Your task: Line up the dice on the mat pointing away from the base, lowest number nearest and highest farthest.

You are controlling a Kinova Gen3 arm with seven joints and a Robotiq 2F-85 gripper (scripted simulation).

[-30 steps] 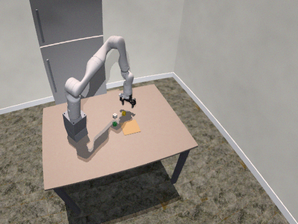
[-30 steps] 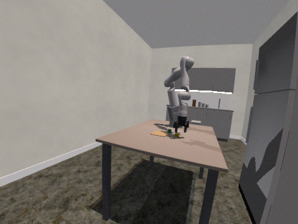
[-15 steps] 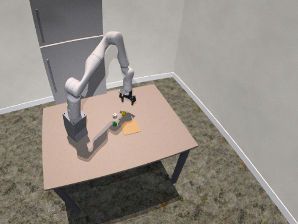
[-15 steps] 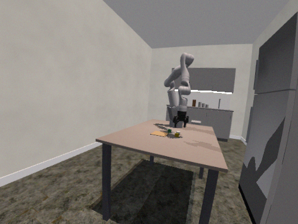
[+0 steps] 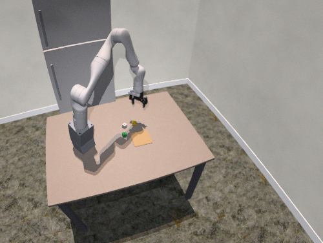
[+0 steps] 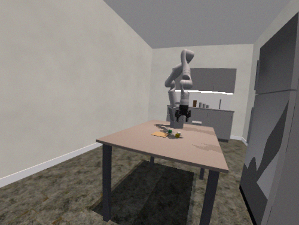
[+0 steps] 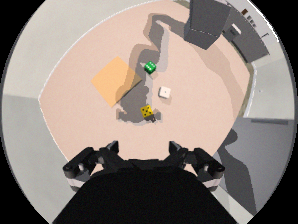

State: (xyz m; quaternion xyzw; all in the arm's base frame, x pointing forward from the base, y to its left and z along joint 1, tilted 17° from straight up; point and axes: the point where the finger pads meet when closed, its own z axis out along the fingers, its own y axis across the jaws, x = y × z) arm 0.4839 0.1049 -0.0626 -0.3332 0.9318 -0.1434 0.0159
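Now: the white die 13 cm behind my hand, 2 cm to the right of it and 14 cm below it. From my hand the other things lie so: mat 7 cm behind, 19 cm to the right, 16 cm below; green die 17 cm behind, 11 cm to the right, 14 cm below; yellow die 5 cm behind, 3 cm to the right, 14 cm below.
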